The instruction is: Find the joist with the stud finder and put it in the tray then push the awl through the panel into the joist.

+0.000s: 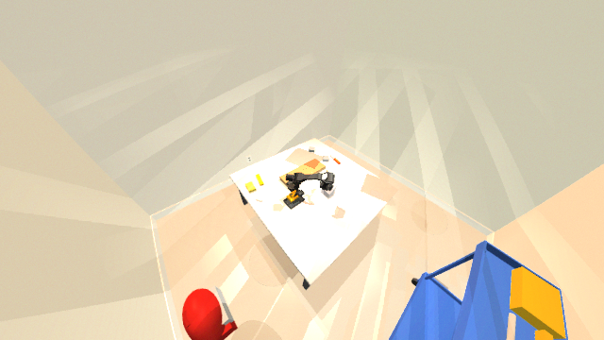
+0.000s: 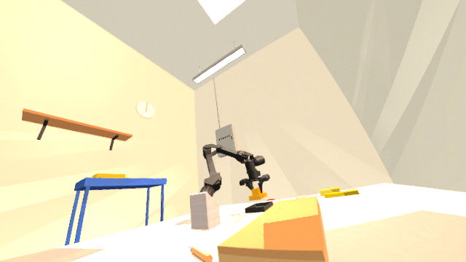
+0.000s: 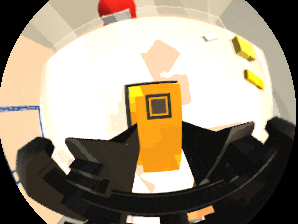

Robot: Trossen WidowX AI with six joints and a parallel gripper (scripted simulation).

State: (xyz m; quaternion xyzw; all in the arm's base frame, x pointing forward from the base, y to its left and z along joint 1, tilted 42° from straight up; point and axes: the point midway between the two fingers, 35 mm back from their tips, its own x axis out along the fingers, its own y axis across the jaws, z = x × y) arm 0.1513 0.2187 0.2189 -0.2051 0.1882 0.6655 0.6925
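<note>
The dark tray is 70 mm below my gripper tip and 10 mm to the right of it. From my gripper tip the other things lie so: awl (540 mm to the right, 80 mm below, 20 mm ahead); orange stud finder (20 mm above, 10 mm to the left).
</note>
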